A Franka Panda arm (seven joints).
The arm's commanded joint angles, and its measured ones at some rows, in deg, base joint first. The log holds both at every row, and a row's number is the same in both.
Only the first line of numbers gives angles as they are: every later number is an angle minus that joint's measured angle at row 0.
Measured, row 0: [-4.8 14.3 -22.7 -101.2 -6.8 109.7 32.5]
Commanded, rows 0 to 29: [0.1 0.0 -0.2 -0.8 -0.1 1.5 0.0]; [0.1 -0.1 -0.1 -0.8 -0.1 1.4 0.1]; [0.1 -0.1 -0.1 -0.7 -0.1 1.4 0.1]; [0.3 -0.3 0.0 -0.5 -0.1 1.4 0.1]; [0.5 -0.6 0.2 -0.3 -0.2 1.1 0.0]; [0.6 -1.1 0.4 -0.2 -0.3 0.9 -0.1]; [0.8 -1.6 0.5 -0.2 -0.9 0.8 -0.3]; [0.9 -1.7 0.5 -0.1 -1.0 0.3 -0.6]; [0.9 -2.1 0.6 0.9 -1.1 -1.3 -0.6]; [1.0 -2.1 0.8 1.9 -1.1 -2.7 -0.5]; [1.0 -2.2 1.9 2.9 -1.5 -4.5 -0.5]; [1.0 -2.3 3.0 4.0 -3.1 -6.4 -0.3]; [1.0 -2.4 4.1 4.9 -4.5 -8.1 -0.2]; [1.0 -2.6 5.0 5.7 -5.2 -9.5 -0.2]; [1.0 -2.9 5.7 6.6 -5.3 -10.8 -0.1]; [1.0 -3.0 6.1 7.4 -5.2 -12.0 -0.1]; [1.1 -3.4 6.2 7.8 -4.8 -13.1 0.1]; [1.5 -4.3 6.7 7.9 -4.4 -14.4 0.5]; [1.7 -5.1 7.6 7.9 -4.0 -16.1 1.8]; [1.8 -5.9 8.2 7.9 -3.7 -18.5 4.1]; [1.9 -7.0 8.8 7.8 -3.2 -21.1 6.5]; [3.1 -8.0 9.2 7.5 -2.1 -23.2 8.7]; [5.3 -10.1 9.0 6.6 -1.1 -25.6 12.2]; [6.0 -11.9 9.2 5.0 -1.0 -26.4 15.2]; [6.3 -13.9 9.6 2.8 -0.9 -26.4 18.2]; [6.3 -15.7 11.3 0.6 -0.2 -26.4 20.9]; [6.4 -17.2 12.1 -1.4 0.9 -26.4 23.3]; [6.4 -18.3 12.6 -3.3 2.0 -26.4 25.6]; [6.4 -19.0 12.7 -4.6 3.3 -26.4 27.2]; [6.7 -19.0 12.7 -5.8 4.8 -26.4 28.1]
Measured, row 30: [6.6 -15.4 12.0 0.5 1.5 -26.6 23.4]
